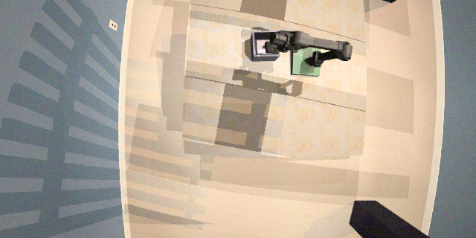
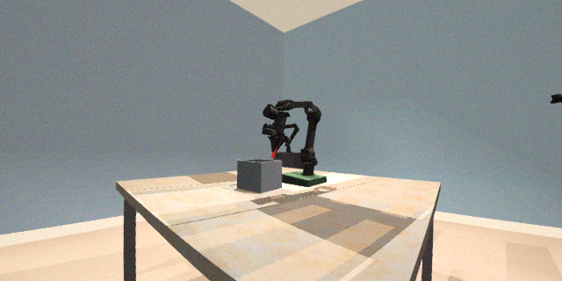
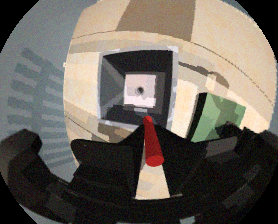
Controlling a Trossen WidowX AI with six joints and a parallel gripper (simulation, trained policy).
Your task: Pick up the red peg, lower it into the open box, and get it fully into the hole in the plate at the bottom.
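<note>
Now: the holed plate 13 cm below my gripper tip, 5 cm to the right of it and 5 cm ahead of it. The rest, counted from my gripper tip: red peg: 1 cm above.
</note>
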